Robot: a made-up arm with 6 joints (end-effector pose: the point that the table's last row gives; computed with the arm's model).
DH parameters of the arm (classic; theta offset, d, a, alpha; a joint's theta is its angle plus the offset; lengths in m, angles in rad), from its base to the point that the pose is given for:
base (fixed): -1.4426 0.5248 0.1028 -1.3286
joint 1: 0 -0.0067 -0.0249 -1.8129
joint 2: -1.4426 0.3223 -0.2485 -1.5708
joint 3: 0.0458 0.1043 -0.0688 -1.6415
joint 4: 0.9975 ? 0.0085 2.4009
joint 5: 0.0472 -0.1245 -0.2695 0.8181
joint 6: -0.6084 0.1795 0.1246 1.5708
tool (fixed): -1.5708 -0.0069 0 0
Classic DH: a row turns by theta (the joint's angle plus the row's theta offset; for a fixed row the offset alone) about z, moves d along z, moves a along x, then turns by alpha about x.
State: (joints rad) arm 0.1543 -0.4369 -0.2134 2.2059 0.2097 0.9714
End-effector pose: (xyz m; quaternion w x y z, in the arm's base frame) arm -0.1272 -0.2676 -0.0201 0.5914 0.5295 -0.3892 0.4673
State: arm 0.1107 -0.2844 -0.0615 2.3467 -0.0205 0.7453
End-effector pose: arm -0.1179 -0.2343 0.0200 0.4126 0.5687 -0.3930 0.5932
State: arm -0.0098 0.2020 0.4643 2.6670 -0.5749 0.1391
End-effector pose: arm -0.0810 -0.1355 0.1911 0.0797 0.3463 -0.1480 0.9229
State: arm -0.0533 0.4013 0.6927 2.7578 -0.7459 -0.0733
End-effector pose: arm -0.0840 -0.0749 0.2593 0.0641 0.2161 0.0472 0.9731
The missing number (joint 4, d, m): -0.0769
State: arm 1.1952 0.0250 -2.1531 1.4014 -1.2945 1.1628
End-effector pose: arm -0.4074 0.1301 0.2960 0.2814 0.9356 0.0078 0.2132
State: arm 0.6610 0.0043 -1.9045 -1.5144 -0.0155 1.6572
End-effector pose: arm -0.3487 -0.1442 0.5094 0.2957 -0.9365 -0.1192 0.1459
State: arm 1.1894 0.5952 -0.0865 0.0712 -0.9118 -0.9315
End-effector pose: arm -0.6503 -0.0608 0.3862 0.4696 0.7691 -0.3787 0.2111
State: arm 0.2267 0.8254 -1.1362 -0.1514 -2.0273 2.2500
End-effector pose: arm -0.2477 -0.0550 0.0716 0.8469 -0.4361 -0.2449 0.1808
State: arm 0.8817 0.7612 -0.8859 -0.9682 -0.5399 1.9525
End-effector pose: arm -0.5678 0.0219 0.5834 0.5606 -0.7804 0.2710 -0.0570
